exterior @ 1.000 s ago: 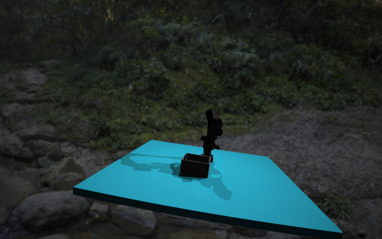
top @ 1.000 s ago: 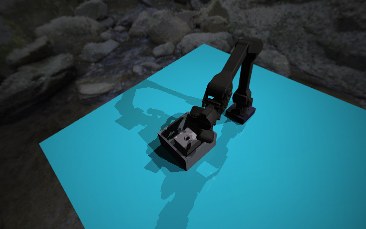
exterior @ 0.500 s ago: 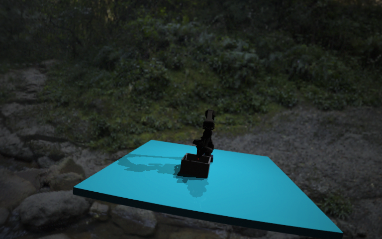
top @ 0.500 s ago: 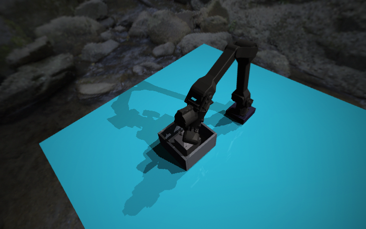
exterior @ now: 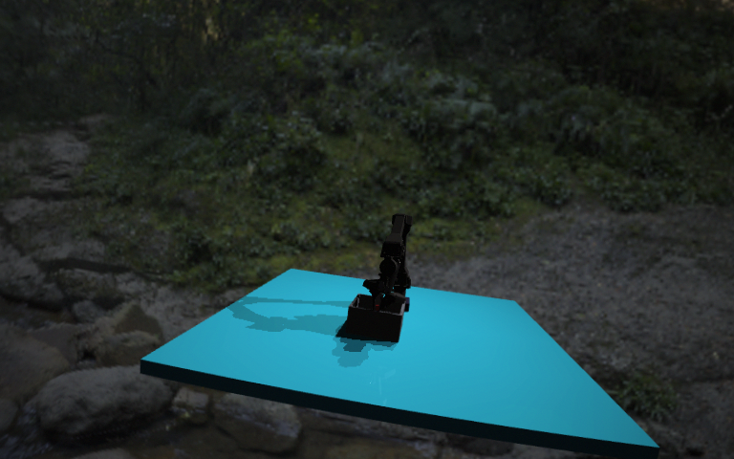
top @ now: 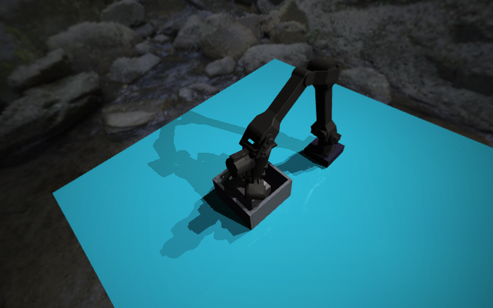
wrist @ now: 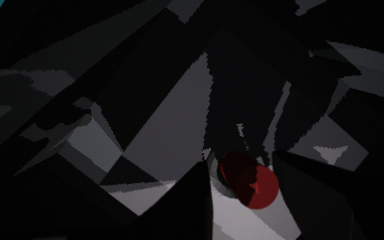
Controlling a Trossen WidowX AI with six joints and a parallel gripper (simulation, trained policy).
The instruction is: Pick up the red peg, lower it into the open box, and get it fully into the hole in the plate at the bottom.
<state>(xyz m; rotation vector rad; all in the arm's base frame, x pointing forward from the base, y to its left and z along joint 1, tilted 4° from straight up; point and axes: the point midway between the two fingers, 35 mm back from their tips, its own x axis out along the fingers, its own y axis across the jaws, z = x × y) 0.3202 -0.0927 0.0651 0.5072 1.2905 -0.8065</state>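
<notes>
The red peg lies 10 mm to the left of my gripper tip. The rest, counted from my gripper tip: dark grey box (30 mm below); then grey plate (20 mm below).
</notes>
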